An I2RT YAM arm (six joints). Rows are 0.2 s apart.
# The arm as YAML. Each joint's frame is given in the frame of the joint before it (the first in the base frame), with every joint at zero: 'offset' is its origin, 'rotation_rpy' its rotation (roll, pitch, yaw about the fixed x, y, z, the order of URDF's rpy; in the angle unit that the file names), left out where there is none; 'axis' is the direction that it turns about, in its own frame. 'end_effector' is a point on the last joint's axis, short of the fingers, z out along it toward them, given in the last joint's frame.
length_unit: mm
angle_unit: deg
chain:
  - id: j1
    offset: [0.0, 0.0, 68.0]
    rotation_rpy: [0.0, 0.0, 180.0]
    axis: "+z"
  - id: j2
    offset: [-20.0, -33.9, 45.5]
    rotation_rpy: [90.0, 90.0, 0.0]
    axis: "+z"
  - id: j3
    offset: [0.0, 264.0, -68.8]
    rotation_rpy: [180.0, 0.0, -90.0]
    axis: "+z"
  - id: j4
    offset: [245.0, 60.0, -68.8]
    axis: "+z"
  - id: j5
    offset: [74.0, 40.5, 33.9]
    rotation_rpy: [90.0, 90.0, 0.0]
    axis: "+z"
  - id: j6
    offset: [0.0, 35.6, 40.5]
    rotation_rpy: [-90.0, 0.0, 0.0]
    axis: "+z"
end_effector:
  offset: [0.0, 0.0, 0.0]
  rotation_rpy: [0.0, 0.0, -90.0]
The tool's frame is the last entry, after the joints.
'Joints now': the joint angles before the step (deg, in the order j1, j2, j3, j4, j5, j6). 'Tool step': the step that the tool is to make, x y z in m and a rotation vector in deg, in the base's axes. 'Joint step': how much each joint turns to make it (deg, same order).
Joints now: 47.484, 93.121, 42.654, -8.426, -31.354, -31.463
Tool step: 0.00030, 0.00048, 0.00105, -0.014, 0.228, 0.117
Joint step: 0.000, 0.001, 0.329, -0.504, -0.196, -0.022
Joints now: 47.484, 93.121, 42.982, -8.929, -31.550, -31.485
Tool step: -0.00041, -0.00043, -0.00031, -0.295, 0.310, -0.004
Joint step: 0.000, 0.002, 0.022, -0.436, -0.023, 0.021
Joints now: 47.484, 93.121, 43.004, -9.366, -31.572, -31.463
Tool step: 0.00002, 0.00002, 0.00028, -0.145, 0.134, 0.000
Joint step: 0.000, 0.000, 0.130, -0.327, -0.001, 0.000
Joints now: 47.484, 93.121, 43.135, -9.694, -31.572, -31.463
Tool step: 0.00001, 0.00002, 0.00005, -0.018, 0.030, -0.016
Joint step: 0.001, 0.001, 0.021, -0.041, 0.000, 0.023
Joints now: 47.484, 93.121, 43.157, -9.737, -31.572, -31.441
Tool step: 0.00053, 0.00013, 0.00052, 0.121, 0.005, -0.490
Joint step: -0.044, -0.064, -0.001, 0.285, 0.153, 0.502
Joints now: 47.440, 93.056, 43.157, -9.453, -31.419, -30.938
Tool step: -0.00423, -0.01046, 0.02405, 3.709, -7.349, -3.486
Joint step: -0.350, -7.630, -2.995, 3.605, 4.152, 1.071
